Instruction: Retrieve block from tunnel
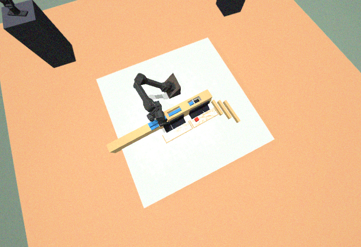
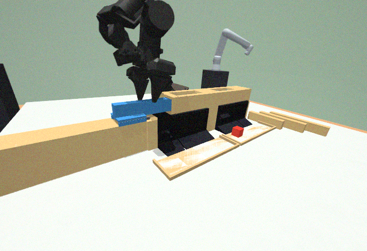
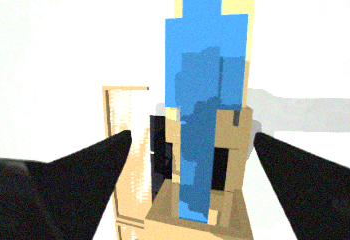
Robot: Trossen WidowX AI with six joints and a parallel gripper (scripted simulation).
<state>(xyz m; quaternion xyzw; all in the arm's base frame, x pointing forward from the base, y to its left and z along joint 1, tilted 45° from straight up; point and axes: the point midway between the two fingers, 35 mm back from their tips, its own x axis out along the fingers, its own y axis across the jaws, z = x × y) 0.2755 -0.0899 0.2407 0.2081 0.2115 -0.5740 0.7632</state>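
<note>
Now: the small red block 80 mm ahead of my gripper tip, 330 mm to the left of it and 130 mm below it. The rest, counted from my gripper tip: shallow wooden tray 120 mm ahead, 270 mm to the left, 150 mm below; then tan covered tunnel 10 mm ahead, 50 mm to the left, 70 mm below.
</note>
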